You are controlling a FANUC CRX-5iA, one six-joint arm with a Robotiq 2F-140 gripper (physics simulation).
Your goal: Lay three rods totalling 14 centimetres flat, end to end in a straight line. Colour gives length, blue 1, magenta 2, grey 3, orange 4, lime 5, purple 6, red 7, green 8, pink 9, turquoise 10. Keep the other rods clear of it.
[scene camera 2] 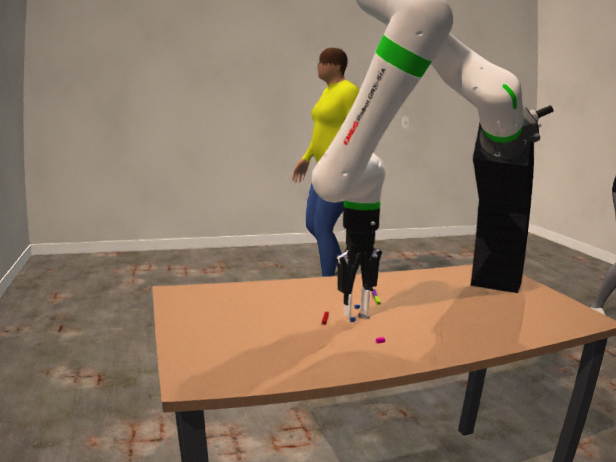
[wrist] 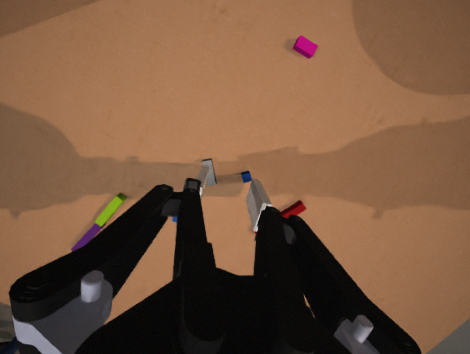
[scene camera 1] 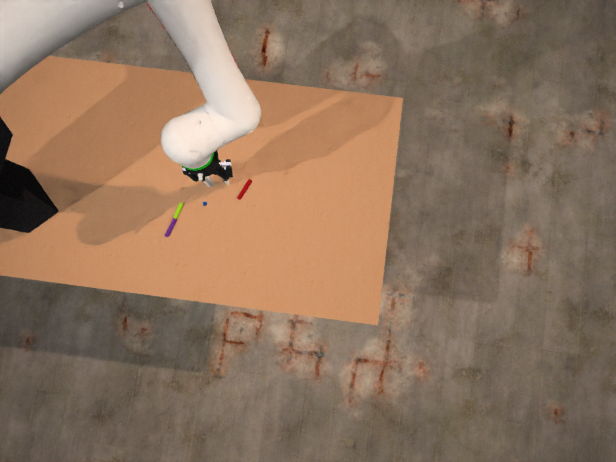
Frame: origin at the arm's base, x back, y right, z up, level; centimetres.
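Seen in the pictures: gripper, fingertip midpoint: (scene camera 2: 355,313) (wrist: 228,184) (scene camera 1: 218,181); arm's base, link origin: (scene camera 2: 503,139).
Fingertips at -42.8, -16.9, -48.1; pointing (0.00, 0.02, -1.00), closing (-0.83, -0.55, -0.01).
Offsets run from my fingertips to a thing's top centre, as dx, dy, dz.
A lime rod {+6.8, +13.5, -0.4} (scene camera 1: 178,211) (scene camera 2: 377,300) (wrist: 110,210) and a purple rod {+6.4, +19.0, -0.4} (scene camera 1: 171,228) (scene camera 2: 374,293) (wrist: 86,238) lie flat, end to end in a straight line with ends meeting. A grey rod {+2.3, +0.8, -0.4} (scene camera 2: 364,316) (wrist: 209,171) lies flat at one fingertip, partly covered by it in the wrist view; I cannot tell whether they touch. My gripper (scene camera 1: 218,183) (scene camera 2: 356,313) (wrist: 228,184) is open and empty, pointing down low over the table. The grey rod cannot be made out in scene camera 1.
One blue rod {+0.7, +7.8, -0.4} (scene camera 1: 204,203) (scene camera 2: 357,306) (wrist: 175,219) lies between the lime rod and the red rod {-8.1, -1.6, -0.4} (scene camera 1: 244,189) (scene camera 2: 325,318) (wrist: 293,209). Another blue rod {-0.9, -2.0, -0.4} (scene camera 2: 352,319) (wrist: 246,176) lies near the other fingertip. A magenta rod {+5.6, -15.1, -0.4} (scene camera 2: 380,340) (wrist: 305,47) lies farther off. A person stands behind the table.
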